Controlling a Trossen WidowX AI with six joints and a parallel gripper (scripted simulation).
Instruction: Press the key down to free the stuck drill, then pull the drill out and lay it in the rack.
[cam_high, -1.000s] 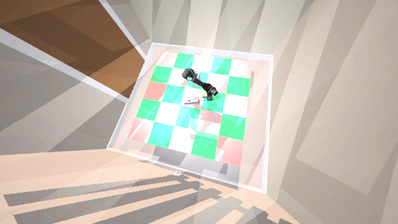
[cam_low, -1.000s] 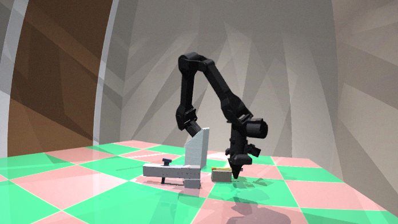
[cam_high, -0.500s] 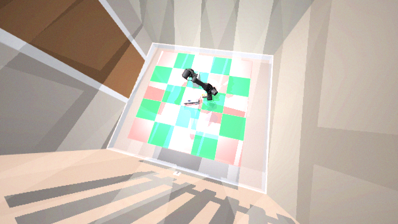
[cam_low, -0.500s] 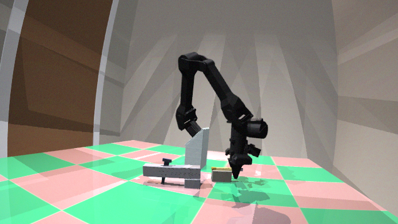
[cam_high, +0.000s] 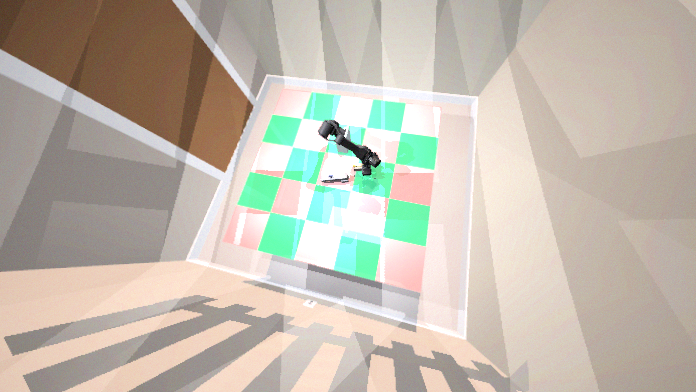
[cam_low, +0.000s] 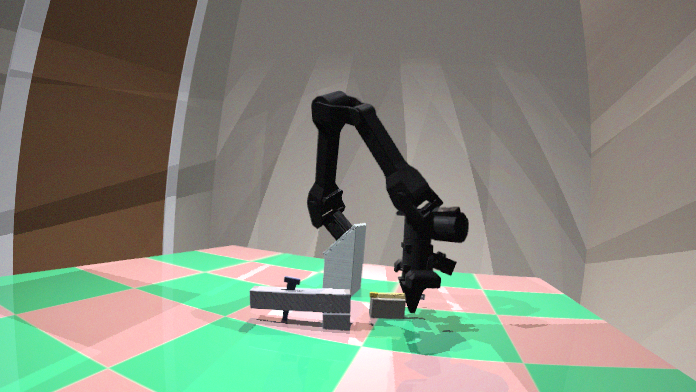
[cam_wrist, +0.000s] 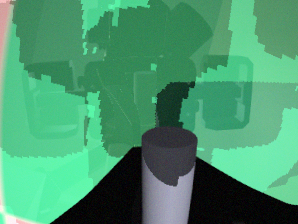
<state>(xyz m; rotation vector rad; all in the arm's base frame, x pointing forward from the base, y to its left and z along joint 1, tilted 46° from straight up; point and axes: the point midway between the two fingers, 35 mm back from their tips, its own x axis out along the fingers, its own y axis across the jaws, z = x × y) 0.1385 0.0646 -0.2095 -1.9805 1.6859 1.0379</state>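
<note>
Right now my gripper tip is 10 mm short of the drill, 40 mm to the left of it and 30 mm below it. From my gripper tip the other things lie so: rack 10 mm ahead, 50 mm to the right, 10 mm above; then key 140 mm ahead, 210 mm to the right, 40 mm above.
</note>
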